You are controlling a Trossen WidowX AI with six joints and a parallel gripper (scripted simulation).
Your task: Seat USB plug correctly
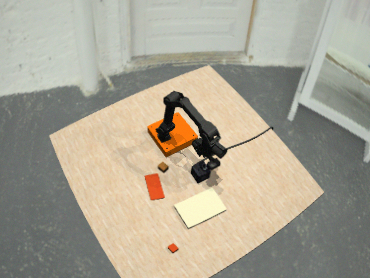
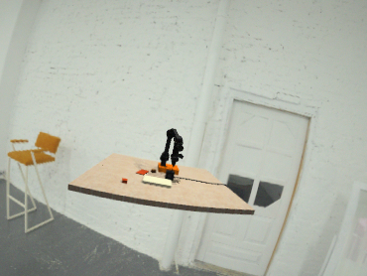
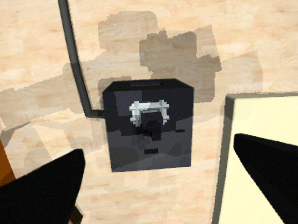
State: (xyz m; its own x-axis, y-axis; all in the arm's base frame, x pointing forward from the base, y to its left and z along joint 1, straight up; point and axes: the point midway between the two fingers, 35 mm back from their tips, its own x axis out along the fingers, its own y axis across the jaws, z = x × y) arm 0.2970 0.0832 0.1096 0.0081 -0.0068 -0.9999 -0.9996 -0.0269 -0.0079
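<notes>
Right now the black USB plug is 4 cm below my gripper tip. The rest, counted from my gripper tip: small red square 36 cm to the right, 33 cm ahead, 12 cm below; red-orange flat block 27 cm to the right, 13 cm below, 5 cm behind; cream flat pad 18 cm ahead, 12 cm to the right, 12 cm below.
</notes>
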